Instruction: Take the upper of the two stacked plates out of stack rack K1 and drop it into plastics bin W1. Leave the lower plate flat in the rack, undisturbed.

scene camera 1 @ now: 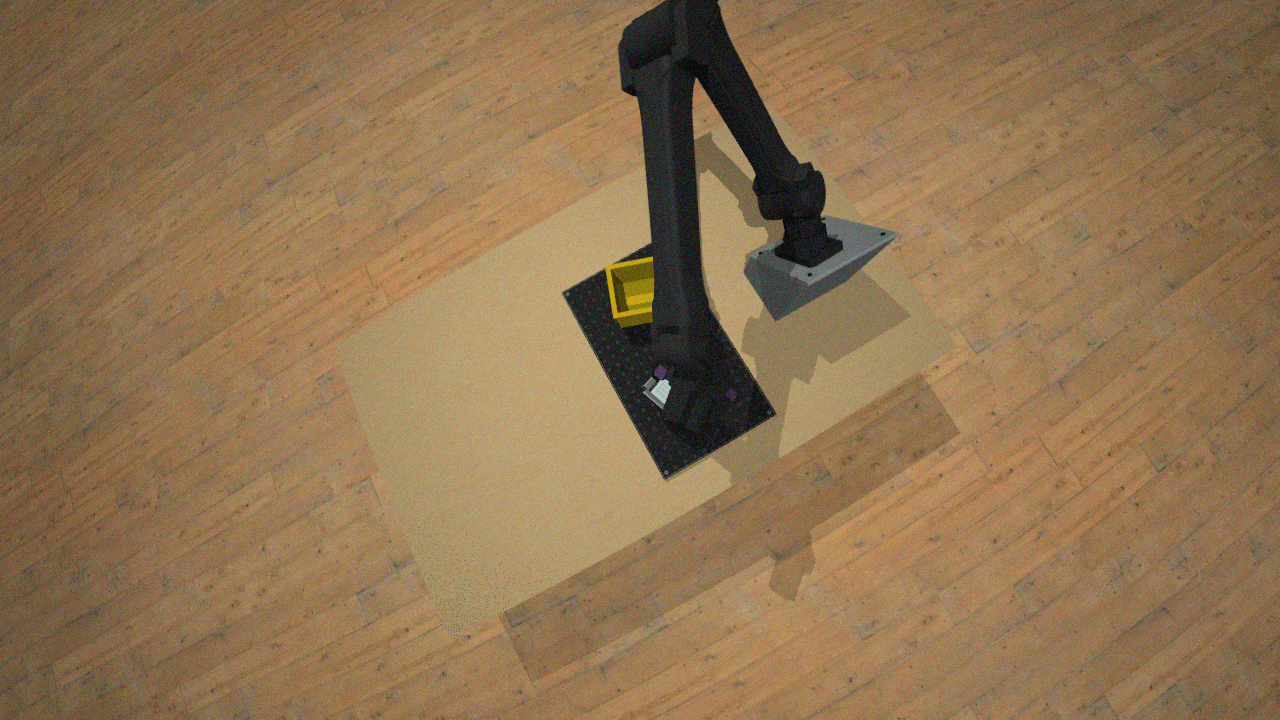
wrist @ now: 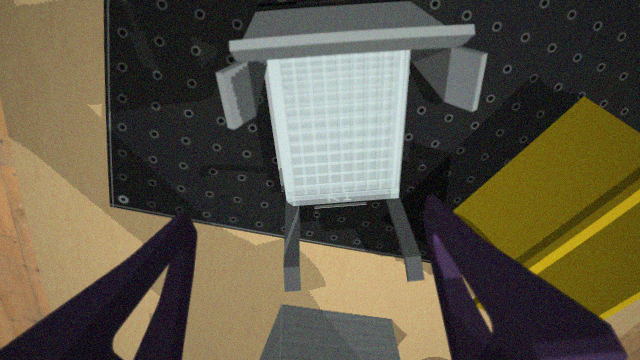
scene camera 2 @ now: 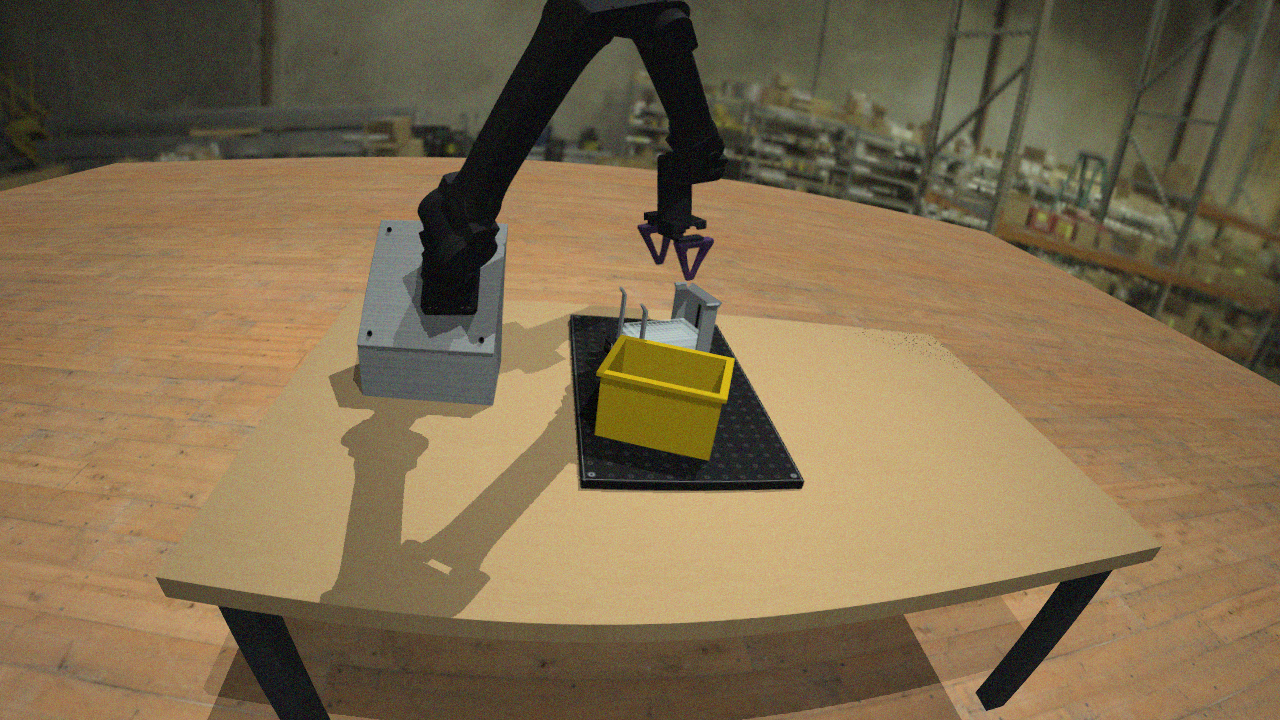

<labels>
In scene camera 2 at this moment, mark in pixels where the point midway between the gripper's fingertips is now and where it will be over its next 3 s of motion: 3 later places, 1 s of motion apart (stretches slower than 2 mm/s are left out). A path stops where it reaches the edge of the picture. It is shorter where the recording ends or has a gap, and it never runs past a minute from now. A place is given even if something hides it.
The gripper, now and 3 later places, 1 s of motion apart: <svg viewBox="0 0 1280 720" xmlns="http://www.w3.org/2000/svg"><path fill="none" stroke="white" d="M673 271L660 283L659 315L658 329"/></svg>
</labels>
